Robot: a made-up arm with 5 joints.
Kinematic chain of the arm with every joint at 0, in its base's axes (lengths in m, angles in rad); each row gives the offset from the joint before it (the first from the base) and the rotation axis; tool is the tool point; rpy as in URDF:
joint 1: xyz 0 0 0.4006 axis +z
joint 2: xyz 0 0 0 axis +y
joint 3: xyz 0.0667 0 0.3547 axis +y
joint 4: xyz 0.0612 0 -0.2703 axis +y
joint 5: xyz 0.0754 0 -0.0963 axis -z
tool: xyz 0 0 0 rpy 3.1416 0 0
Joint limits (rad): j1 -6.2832..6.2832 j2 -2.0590..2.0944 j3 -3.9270..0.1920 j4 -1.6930..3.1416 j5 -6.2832..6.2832
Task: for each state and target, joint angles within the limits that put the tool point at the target. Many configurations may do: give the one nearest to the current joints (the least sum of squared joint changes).
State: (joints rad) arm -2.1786 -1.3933 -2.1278 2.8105 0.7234
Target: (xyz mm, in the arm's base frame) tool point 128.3 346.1 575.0
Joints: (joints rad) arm -1.9258 -1.8148 -1.5432 2.9225 0.7234
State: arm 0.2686 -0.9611 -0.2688 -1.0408 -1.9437
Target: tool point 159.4 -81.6 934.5
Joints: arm -0.4731 -0.4719 -1.1163 -0.7931 -1.9437
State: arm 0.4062 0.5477 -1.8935 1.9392 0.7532
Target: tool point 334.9 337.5 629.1
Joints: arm 0.7893 0.3539 -1.8475 2.0287 0.7532
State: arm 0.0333 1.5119 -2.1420 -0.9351 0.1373
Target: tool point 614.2 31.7 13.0
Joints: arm 0.0516 1.8447 -2.2803 -0.4036 0.1373
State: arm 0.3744 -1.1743 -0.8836 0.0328 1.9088
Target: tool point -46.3 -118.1 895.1
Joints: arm 1.1972 -1.3069 -0.9490 0.0060 1.9088
